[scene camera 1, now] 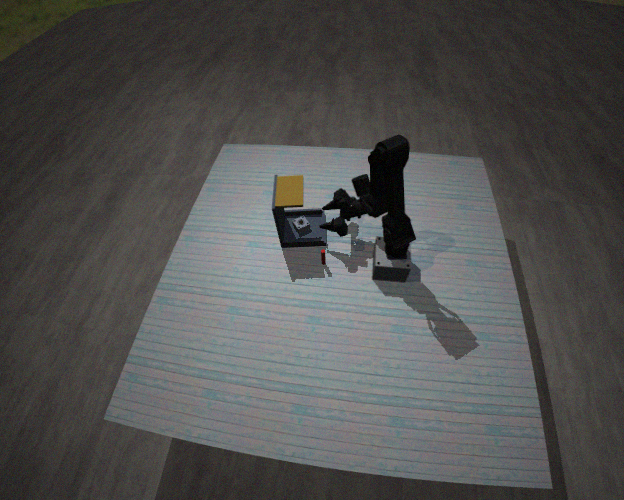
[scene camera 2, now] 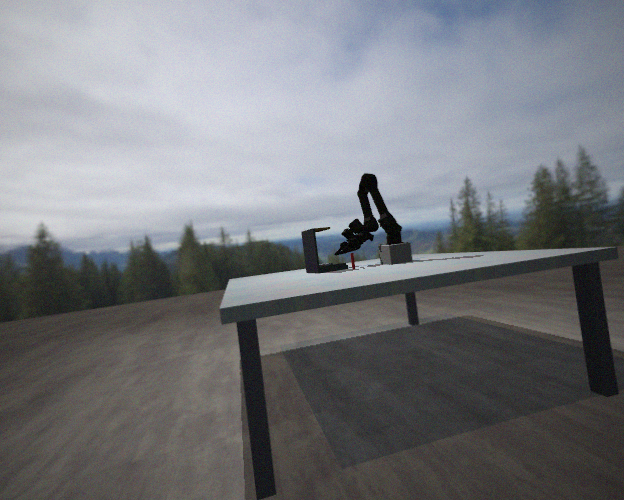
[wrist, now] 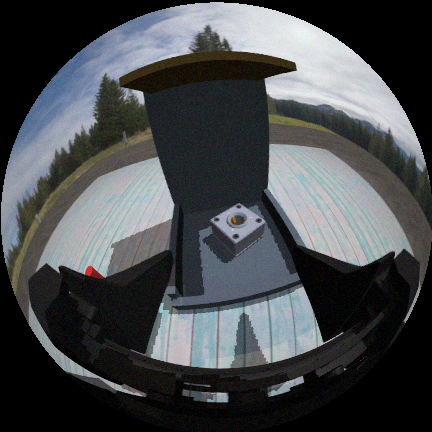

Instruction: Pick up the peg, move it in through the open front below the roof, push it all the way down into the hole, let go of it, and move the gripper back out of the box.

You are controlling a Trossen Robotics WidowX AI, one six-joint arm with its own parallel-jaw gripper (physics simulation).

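Seen in the pictures: gripper, fingertip midpoint: (scene camera 1: 321,217) (scene camera 2: 337,253) (wrist: 234,255); arm's base, origin of the base link: (scene camera 1: 396,250) (scene camera 2: 395,243).
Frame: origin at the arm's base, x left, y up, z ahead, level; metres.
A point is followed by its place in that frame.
The red peg (scene camera 1: 322,257) @(x -0.009, y -0.051, z 0.247 m) (scene camera 2: 352,260) @(x -0.009, y -0.055, z 0.249 m) (wrist: 93,273) @(x -0.021, y -0.022, z 0.244 m) stands upright on the table beside the box; in the wrist view most of it is hidden behind the left finger. The dark box (scene camera 1: 281,229) @(x -0.110, y -0.019, z 0.396 m) (scene camera 2: 310,252) @(x -0.150, y 0.009, z 0.408 m) (wrist: 210,145) @(x -0.157, y 0.019, z 0.399 m) has a tall back wall, low side walls and a yellow roof (scene camera 1: 289,190) @(x -0.163, y 0.126, z 0.354 m) (scene camera 2: 322,228) @(x -0.095, y 0.121, z 0.349 m) (wrist: 210,70) @(x -0.167, y 0.116, z 0.344 m). A light grey block (scene camera 1: 301,223) @(x -0.181, y -0.075, z 0.331 m) (wrist: 238,235) @(x -0.173, y -0.060, z 0.305 m) with a round hole in its top sits on the box floor. My gripper (scene camera 1: 321,217) @(x -0.160, y -0.017, z 0.252 m) (scene camera 2: 337,253) @(x -0.160, y -0.017, z 0.252 m) (wrist: 234,255) @(x -0.160, y -0.017, z 0.252 m) is open and empty, above the open front edge of the box, with the peg outside its fingers.
The arm's grey base (scene camera 1: 390,269) @(x 0.061, y -0.018, z 0.023 m) (scene camera 2: 395,253) @(x 0.059, y -0.047, z 0.046 m) stands on the table (scene camera 1: 312,364) @(x 0.349, y -0.099, z 0.276 m) (scene camera 2: 416,276) @(x 0.593, y -0.099, z 0.359 m), on the side the box opens towards. The low side walls and a low front lip edge the box floor. The roof juts out from the top of the back wall.
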